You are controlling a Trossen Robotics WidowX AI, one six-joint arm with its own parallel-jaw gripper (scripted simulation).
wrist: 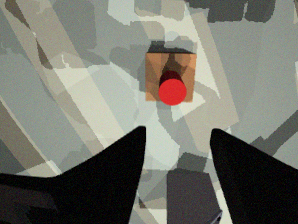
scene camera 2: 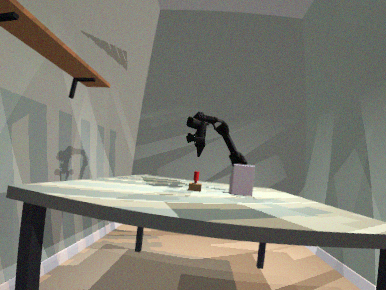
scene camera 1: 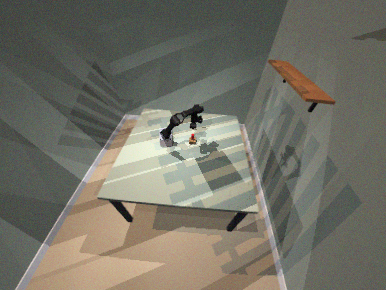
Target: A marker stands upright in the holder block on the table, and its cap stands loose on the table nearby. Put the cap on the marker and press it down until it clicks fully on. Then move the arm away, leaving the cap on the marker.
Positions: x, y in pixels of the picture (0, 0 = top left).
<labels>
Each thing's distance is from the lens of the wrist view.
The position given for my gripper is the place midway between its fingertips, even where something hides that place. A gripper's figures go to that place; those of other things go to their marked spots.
my gripper [wrist: 178, 134]: 0.10 m
red cap [wrist: 172, 91]: 0.18 m
</labels>
